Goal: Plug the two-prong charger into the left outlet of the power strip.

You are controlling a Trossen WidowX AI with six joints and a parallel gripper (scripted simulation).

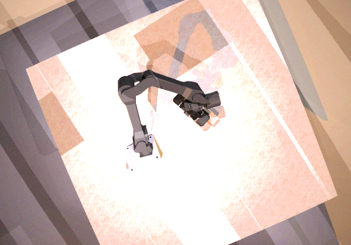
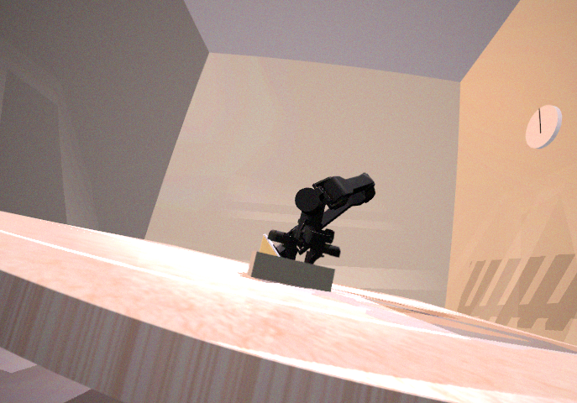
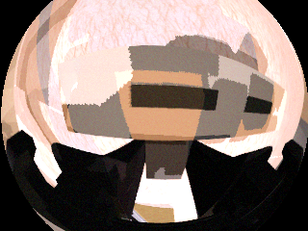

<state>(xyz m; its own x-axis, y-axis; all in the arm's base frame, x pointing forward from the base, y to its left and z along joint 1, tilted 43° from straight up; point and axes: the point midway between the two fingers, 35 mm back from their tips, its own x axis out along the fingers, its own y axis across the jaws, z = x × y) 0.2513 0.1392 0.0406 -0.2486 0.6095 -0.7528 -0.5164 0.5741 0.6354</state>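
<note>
Now: the two-prong charger 1 cm to the left of my gripper tip, 1 cm ahead of it and 1 cm above it.
</note>
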